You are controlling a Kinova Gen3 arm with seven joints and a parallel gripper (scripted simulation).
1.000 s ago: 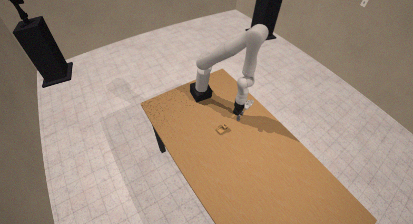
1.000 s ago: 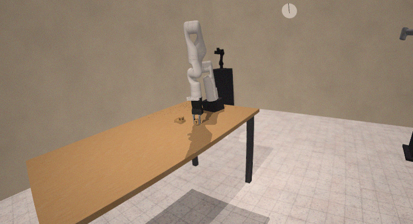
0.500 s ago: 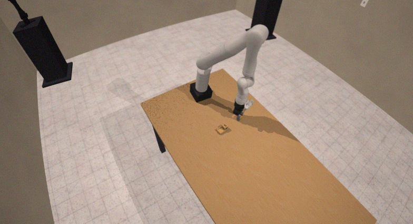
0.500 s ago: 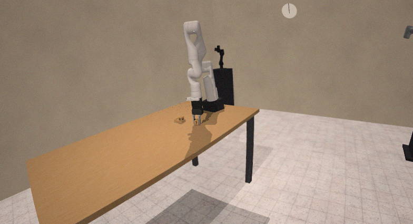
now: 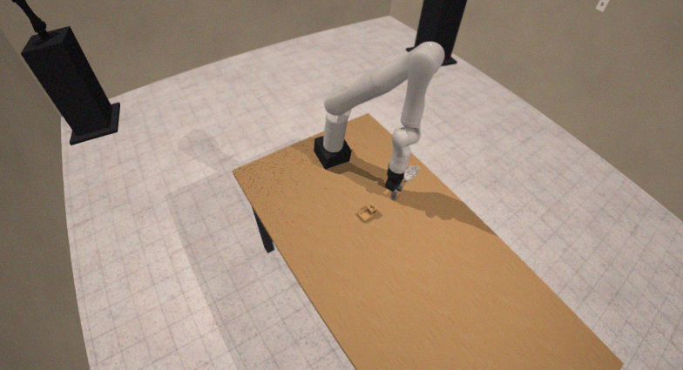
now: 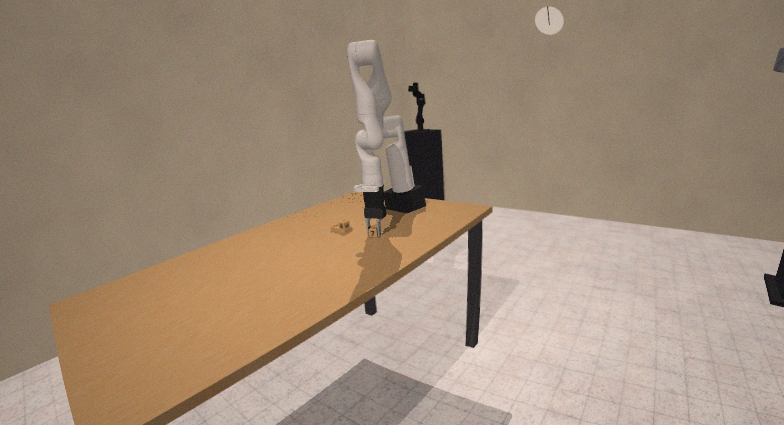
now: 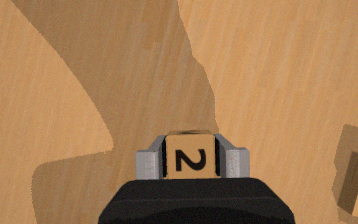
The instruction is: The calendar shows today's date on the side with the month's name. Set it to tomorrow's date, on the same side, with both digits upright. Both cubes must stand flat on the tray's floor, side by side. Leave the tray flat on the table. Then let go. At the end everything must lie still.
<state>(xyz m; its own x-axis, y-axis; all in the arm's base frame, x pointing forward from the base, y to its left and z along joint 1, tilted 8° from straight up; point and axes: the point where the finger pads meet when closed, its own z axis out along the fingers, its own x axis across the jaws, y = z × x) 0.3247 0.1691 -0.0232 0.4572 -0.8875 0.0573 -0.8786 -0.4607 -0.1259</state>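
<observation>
Now: the wooden date cube right at my hand. Also, from my hand: wooden tray: 160 mm to the right, 40 mm ahead, 10 mm below.
</observation>
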